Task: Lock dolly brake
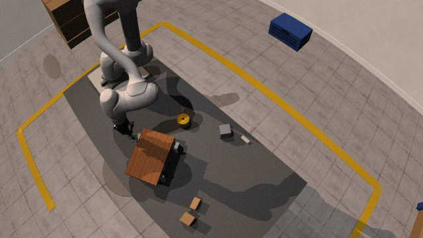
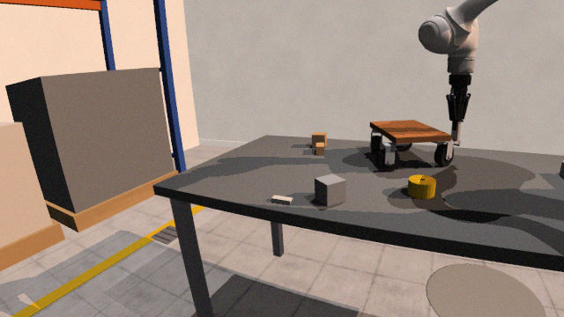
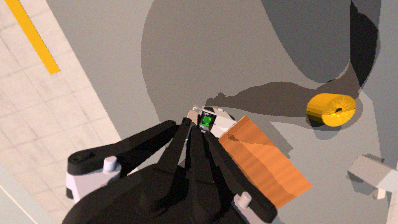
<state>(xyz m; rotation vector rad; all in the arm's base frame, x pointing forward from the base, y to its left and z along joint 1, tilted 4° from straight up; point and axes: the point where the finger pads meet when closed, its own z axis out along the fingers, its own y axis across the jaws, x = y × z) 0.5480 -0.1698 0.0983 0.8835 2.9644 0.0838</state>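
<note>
Right now the brake pedal is 10 mm ahead of my hand, 10 mm to the left of it and 40 mm below it. Also, from my hand: grey cube 310 mm ahead, 470 mm to the left, 90 mm below; then yellow cylinder 90 mm ahead, 340 mm to the left, 100 mm below; then small pale block 430 mm ahead, 530 mm to the left, 120 mm below.
</note>
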